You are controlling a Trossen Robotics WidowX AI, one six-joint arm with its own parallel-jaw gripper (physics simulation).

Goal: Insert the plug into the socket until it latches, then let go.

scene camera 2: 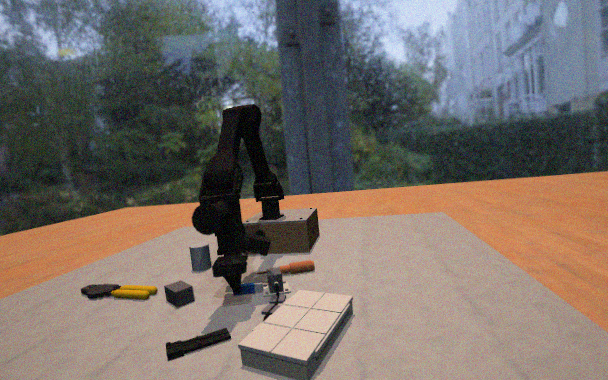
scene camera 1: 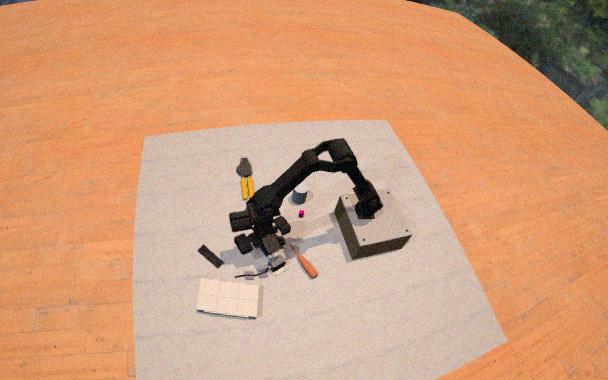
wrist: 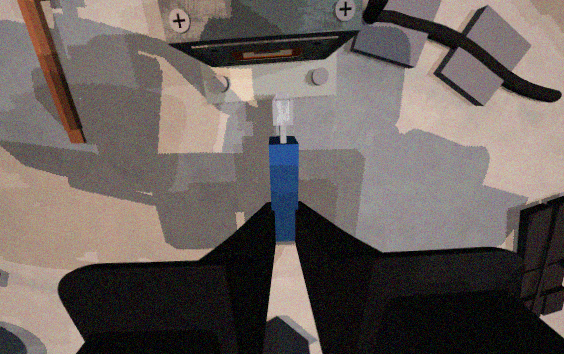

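Pixels of known places: gripper, fingertip midpoint: (scene camera 2: 237,292) (scene camera 1: 262,247) (wrist: 283,209); arm's base at its link origin: (scene camera 2: 271,217) (scene camera 1: 364,211).
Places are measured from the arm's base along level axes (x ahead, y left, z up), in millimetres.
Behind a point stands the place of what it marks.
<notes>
The blue plug (scene camera 2: 246,289) @[x 357, y 110, z -89 mm] (wrist: 284,170) @[x 349, y 113, z -80 mm] has a pale, clear tip pointing at the socket. My gripper (scene camera 1: 273,251) (scene camera 2: 237,291) @[x 362, y 90, z -94 mm] (wrist: 283,209) @[x 362, y 90, z -94 mm] is shut on the plug's rear part, low over the mat. The socket (scene camera 1: 277,264) @[x 314, y 174, z -61 mm] (scene camera 2: 275,283) @[x 341, y 175, z -77 mm] (wrist: 265,17) @[x 321, y 151, z -60 mm] is a grey block with two screws and a dark slot, on a pale base plate (wrist: 270,80) @[x 327, y 142, z -100 mm]. In the wrist view the tip reaches the edge of the base plate, apart from the slot and slightly right of its middle. The arm hides most of the plug in scene camera 1.
An orange screwdriver (scene camera 1: 309,267) @[x 206, y 178, z -77 mm] (scene camera 2: 299,267) @[x 218, y 180, z -86 mm] lies beside the socket. A black cable (wrist: 450,40) @[x 388, y 194, z -99 mm] trails from it. A tiled white box (scene camera 1: 228,298) @[x 474, y 295, z -70 mm] (scene camera 2: 300,325) @[x 499, y 298, z -71 mm], black bar (scene camera 1: 210,256) @[x 542, y 134, z -94 mm] (scene camera 2: 198,343) @[x 553, y 142, z -92 mm], pliers (scene camera 1: 245,187) @[x 425, y -171, z -87 mm] (scene camera 2: 132,290) @[x 431, y -162, z -84 mm], grey cylinder (scene camera 1: 300,195) @[x 218, y -107, z -48 mm] (scene camera 2: 200,258) @[x 236, y -117, z -67 mm], dark cube (scene camera 2: 179,293) @[x 433, y -9, z -75 mm] and magenta cube (scene camera 1: 301,214) @[x 214, y -46, z -84 mm] stand around.
</notes>
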